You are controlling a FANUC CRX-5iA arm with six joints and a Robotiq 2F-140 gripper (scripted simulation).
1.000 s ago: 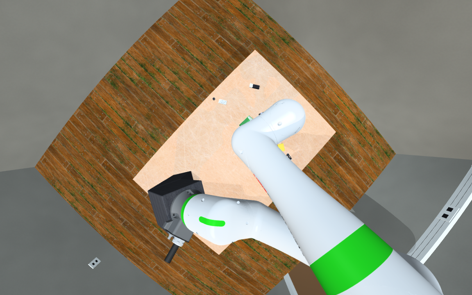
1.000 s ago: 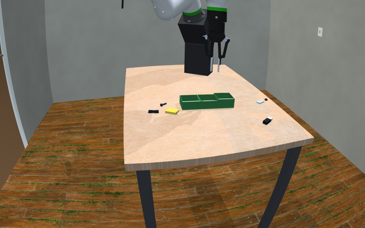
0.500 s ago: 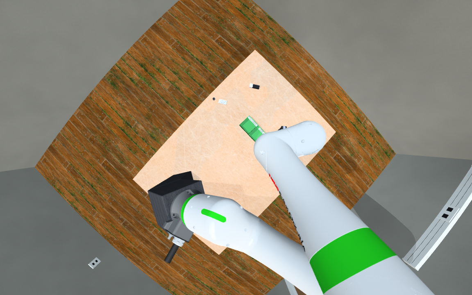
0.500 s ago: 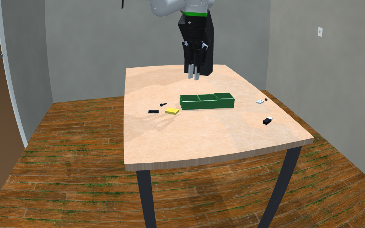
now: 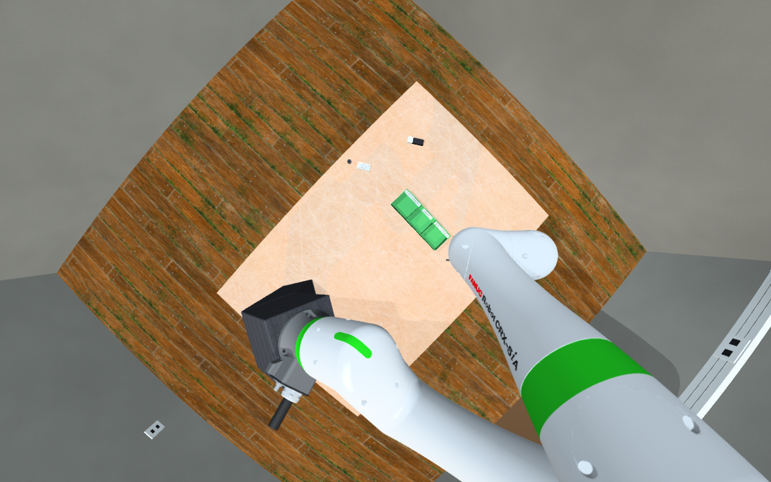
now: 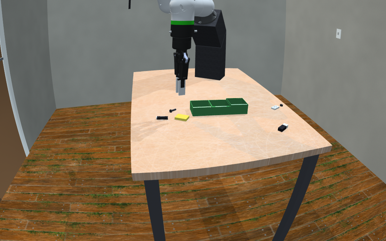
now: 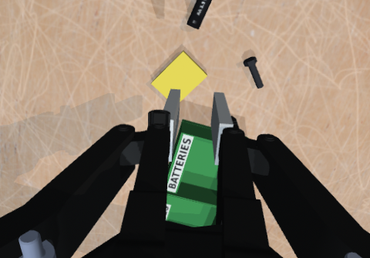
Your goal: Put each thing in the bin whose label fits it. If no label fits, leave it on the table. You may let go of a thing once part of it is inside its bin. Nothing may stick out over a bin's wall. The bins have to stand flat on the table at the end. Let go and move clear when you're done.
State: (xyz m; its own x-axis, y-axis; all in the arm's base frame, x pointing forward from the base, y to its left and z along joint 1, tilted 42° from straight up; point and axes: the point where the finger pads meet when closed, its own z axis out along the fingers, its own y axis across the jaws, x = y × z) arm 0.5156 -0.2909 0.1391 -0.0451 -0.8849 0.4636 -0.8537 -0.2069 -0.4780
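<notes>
The black battery lies 1 cm behind my hand, 8 cm to the right of it and 13 cm below it. Round my hand: black bolt 6 cm behind, 1 cm to the right, 13 cm below; then yellow pad 2 cm ahead, 13 cm below; then green three-part bin 1 cm ahead, 18 cm to the left, 11 cm below.
</notes>
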